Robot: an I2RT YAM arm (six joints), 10 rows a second.
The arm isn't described. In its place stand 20 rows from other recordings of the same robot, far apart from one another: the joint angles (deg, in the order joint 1, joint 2, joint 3, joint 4, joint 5, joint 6), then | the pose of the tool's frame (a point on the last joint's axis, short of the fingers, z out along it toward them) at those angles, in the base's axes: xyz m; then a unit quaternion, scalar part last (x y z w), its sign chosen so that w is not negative.
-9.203, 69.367, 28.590, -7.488, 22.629, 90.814 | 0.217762, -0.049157, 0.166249, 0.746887, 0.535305, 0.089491, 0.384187
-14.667, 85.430, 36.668, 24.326, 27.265, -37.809 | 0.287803, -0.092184, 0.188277, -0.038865, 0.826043, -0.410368, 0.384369
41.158, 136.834, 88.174, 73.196, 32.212, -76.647 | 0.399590, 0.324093, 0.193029, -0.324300, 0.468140, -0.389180, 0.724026
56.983, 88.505, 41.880, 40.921, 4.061, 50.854 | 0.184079, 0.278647, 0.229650, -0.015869, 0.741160, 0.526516, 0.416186
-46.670, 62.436, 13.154, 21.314, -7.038, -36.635 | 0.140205, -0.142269, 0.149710, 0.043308, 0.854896, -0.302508, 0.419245
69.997, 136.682, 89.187, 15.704, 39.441, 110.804 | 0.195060, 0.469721, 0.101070, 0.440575, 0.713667, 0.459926, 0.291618
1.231, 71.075, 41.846, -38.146, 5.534, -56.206 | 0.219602, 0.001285, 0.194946, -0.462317, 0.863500, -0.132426, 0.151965
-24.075, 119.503, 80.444, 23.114, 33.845, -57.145 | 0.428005, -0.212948, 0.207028, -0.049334, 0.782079, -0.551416, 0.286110
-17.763, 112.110, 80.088, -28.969, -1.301, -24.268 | 0.392651, -0.124938, 0.183207, -0.057763, 0.966345, -0.079553, 0.237723
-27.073, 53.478, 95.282, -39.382, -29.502, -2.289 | 0.106290, -0.034639, 0.538134, -0.035916, 0.693051, -0.006480, 0.719964
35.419, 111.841, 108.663, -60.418, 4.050, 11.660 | 0.339545, 0.238387, 0.306790, -0.192391, 0.953786, 0.059617, 0.222988
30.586, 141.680, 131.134, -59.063, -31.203, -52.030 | 0.434271, 0.278108, 0.193436, -0.661506, 0.680647, 0.228359, 0.216755
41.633, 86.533, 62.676, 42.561, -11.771, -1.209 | 0.260859, 0.241587, 0.367706, -0.289298, 0.509253, 0.335355, 0.737906
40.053, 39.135, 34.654, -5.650, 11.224, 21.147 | 0.135644, 0.104981, 0.301641, -0.063410, 0.763051, 0.260651, 0.588042
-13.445, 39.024, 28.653, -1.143, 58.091, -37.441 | 0.146302, -0.066047, 0.276116, 0.159678, 0.726124, -0.577138, 0.337873
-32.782, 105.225, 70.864, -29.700, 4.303, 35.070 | 0.312432, -0.204387, 0.181018, 0.550492, 0.803319, -0.032099, 0.224960
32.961, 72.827, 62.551, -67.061, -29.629, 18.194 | 0.172354, 0.132738, 0.278672, 0.151444, -0.949271, -0.275256, 0.013549
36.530, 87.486, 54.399, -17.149, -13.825, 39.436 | 0.248767, 0.194867, 0.210315, -0.017245, 0.934297, 0.296983, 0.196450
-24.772, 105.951, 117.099, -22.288, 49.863, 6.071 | 0.366723, -0.199207, 0.454842, 0.444347, 0.604010, -0.414844, 0.515395
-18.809, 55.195, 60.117, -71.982, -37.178, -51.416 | 0.147183, -0.027404, 0.316802, -0.321607, 0.873752, 0.147149, 0.333875
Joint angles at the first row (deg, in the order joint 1, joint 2, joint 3, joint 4, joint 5, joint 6):
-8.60, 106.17, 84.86, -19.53, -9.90, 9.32
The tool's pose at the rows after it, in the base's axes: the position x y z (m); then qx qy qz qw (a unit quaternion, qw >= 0):
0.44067, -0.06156, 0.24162, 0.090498, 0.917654, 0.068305, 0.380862
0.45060, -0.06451, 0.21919, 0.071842, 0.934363, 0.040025, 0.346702
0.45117, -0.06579, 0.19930, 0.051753, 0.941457, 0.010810, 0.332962
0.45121, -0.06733, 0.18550, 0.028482, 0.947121, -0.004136, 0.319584
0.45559, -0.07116, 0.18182, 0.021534, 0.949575, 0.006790, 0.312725
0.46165, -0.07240, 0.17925, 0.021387, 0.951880, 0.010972, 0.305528
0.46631, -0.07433, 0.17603, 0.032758, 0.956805, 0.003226, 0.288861
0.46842, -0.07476, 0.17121, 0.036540, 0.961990, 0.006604, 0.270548
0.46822, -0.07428, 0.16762, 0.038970, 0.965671, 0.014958, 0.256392
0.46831, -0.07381, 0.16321, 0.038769, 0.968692, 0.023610, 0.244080
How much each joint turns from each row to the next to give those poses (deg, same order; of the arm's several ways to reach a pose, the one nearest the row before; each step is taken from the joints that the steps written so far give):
-0.10, 5.83, 4.45, -3.02, 0.50, -2.88
0.00, 4.24, 2.25, -2.43, 2.30, -3.74
0.04, 1.55, -1.83, 1.73, 2.48, -3.44
-0.13, 1.26, -0.89, 0.57, 0.80, -3.32
-0.51, 1.56, 1.79, -1.24, -1.66, -0.86
-0.06, 1.75, 2.37, -1.54, -0.40, 0.00
-0.03, 1.79, 2.58, -2.65, 1.43, 0.78
-0.01, 1.43, 1.71, -2.49, -0.03, 0.34
0.00, 0.71, 0.70, -1.75, -0.68, 0.37
0.00, 0.77, 0.57, -1.34, -0.81, 0.09

